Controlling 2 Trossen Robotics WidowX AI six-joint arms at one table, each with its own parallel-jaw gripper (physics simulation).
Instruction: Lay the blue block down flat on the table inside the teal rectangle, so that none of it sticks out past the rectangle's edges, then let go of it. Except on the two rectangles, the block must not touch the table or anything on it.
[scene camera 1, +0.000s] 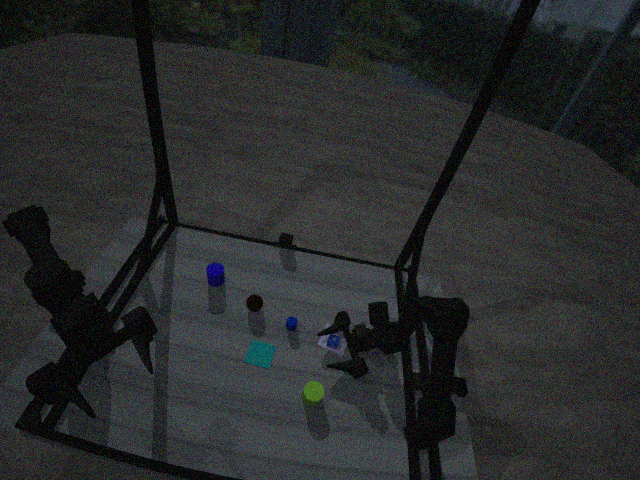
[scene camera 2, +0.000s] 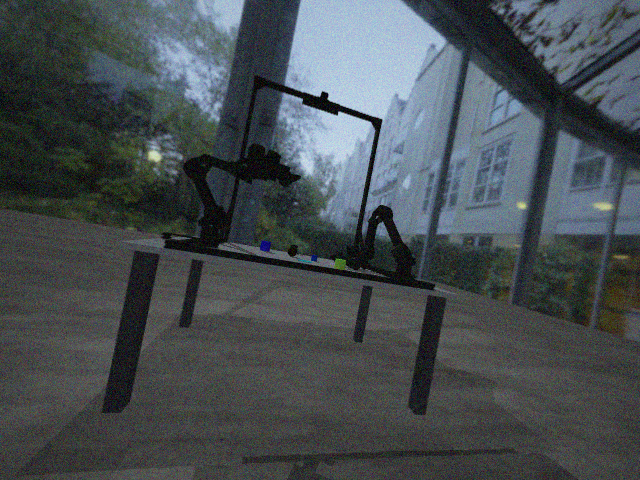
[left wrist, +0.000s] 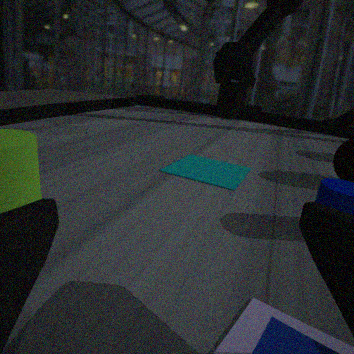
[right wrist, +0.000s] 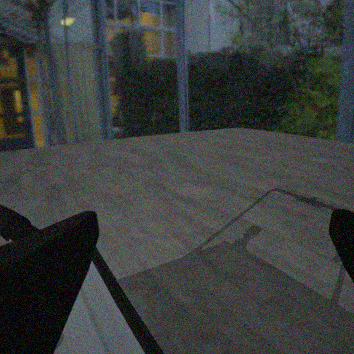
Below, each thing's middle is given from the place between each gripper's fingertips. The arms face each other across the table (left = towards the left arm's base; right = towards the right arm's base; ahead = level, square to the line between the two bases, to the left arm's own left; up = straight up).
Right now my right hand is 340 mm above the teal rectangle (left wrist: 219, 173), 270 mm past it and 120 mm to the right of it. Round my right hand: pale rectangle (left wrist: 251, 323) (380 mm behind, 340 mm below, 310 mm to the left); then green cylinder (left wrist: 27, 183) (320 mm below, 280 mm to the left, 200 mm behind).
I see the pale rectangle 60 mm behind my left hand, 30 mm to the left of it and 40 mm below it. Round my left hand: green cylinder (120 mm ahead, 20 mm below); teal rectangle (50 mm ahead, 160 mm to the right, 40 mm below).
